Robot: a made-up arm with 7 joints. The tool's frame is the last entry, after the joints.
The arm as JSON. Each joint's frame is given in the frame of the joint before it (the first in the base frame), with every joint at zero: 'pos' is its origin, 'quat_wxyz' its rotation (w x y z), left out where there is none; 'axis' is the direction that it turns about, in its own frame. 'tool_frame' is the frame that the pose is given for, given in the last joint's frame.
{
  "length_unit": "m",
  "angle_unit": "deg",
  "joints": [
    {
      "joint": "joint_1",
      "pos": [
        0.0,
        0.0,
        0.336
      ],
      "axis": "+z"
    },
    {
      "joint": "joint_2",
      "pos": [
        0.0,
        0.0,
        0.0
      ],
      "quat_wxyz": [
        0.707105,
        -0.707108,
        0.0,
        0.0
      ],
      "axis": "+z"
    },
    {
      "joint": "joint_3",
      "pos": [
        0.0,
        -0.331,
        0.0
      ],
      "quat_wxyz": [
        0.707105,
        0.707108,
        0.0,
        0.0
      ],
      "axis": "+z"
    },
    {
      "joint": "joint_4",
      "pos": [
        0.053,
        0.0,
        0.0
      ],
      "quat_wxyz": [
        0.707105,
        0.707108,
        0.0,
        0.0
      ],
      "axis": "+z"
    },
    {
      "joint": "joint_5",
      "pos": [
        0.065,
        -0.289,
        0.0
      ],
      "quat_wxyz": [
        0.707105,
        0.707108,
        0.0,
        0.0
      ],
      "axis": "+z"
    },
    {
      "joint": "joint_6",
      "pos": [
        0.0,
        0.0,
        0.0
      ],
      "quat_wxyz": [
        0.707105,
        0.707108,
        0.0,
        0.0
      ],
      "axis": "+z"
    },
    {
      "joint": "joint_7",
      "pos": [
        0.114,
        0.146,
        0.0
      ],
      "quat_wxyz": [
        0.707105,
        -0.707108,
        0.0,
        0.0
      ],
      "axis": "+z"
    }
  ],
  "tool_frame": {
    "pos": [
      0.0,
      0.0,
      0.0
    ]
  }
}
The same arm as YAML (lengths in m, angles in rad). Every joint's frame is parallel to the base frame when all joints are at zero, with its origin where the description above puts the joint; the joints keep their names.
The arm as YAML. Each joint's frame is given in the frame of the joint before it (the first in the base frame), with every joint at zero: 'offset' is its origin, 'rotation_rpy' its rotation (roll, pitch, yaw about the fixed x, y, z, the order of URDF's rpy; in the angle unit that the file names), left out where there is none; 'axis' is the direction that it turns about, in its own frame. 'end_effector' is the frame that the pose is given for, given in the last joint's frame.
length_unit: m
angle_unit: rad
chain:
  - id: joint_1
    offset: [0.0, 0.0, 0.336]
    axis: [0.0, 0.0, 1.0]
  - id: joint_2
    offset: [0.0, 0.0, 0.0]
    axis: [0.0, 1.0, 0.0]
  - id: joint_3
    offset: [0.0, 0.0, 0.331]
    axis: [0.0, 0.0, 1.0]
  - id: joint_4
    offset: [0.053, 0.0, 0.0]
    axis: [0.0, -1.0, 0.0]
  - id: joint_5
    offset: [0.065, 0.0, -0.289]
    axis: [0.0, 0.0, -1.0]
  - id: joint_6
    offset: [0.0, 0.0, 0.0]
    axis: [0.0, 1.0, 0.0]
  - id: joint_7
    offset: [0.114, 0.0, -0.146]
    axis: [0.0, 0.0, -1.0]
end_effector:
  offset: [0.0, 0.0, 0.0]
  rotation_rpy: [-3.1416, 0.0, 0.0]

